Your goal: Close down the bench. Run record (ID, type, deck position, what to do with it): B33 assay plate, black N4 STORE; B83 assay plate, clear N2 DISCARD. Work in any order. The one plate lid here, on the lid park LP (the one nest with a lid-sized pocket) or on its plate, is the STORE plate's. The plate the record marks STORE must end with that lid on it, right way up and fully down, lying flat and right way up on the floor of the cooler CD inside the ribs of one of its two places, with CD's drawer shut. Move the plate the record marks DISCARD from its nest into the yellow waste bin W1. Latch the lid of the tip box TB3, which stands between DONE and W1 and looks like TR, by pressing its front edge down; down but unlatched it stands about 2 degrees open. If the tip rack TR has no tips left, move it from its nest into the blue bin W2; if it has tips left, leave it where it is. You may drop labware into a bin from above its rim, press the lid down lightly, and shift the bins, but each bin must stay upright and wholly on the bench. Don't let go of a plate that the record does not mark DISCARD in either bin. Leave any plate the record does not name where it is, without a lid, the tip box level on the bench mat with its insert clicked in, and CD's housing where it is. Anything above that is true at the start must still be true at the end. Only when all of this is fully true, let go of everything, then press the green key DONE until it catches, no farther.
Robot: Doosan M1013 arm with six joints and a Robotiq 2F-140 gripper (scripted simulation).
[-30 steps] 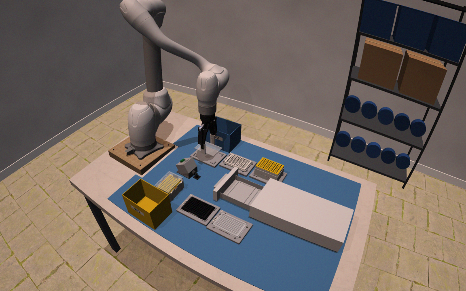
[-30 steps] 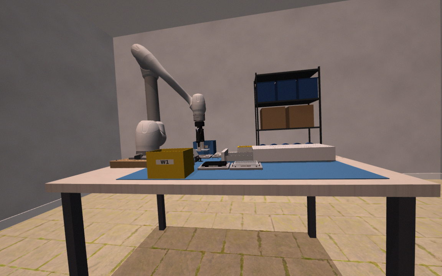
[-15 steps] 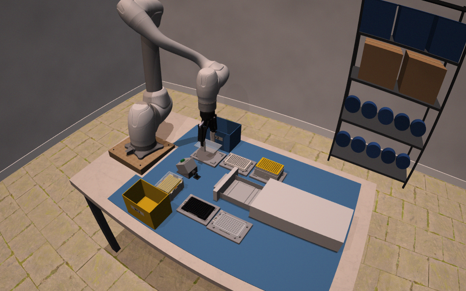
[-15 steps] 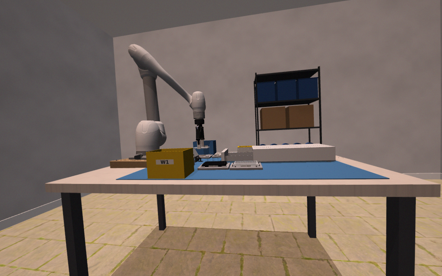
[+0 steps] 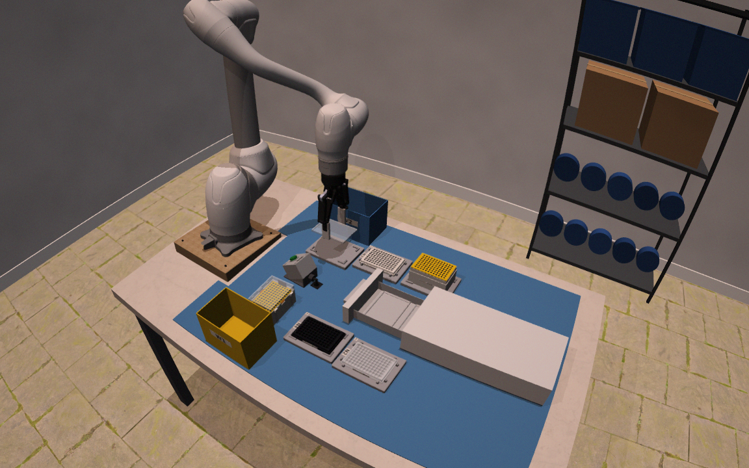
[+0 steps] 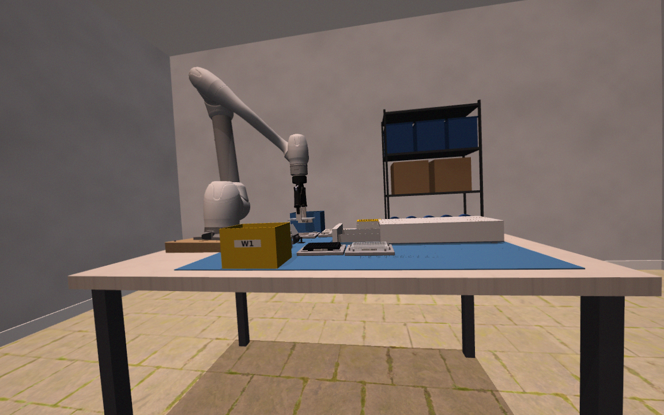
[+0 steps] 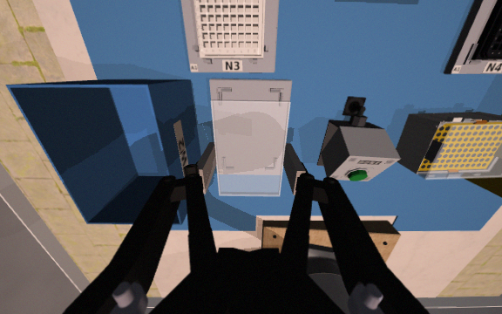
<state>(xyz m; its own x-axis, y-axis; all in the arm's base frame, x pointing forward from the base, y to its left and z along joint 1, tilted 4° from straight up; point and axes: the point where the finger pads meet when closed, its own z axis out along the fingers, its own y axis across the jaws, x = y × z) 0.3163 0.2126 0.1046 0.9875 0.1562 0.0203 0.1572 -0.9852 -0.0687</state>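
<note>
Right now my hand is 230 mm short of the black plate, 320 mm to the left of it and 100 mm above it. The rest, counted from my hand: lid park LP: 110 mm below; clear plate lid: 20 mm below; blue bin W2: 30 mm behind, 150 mm to the left, 80 mm below.
</note>
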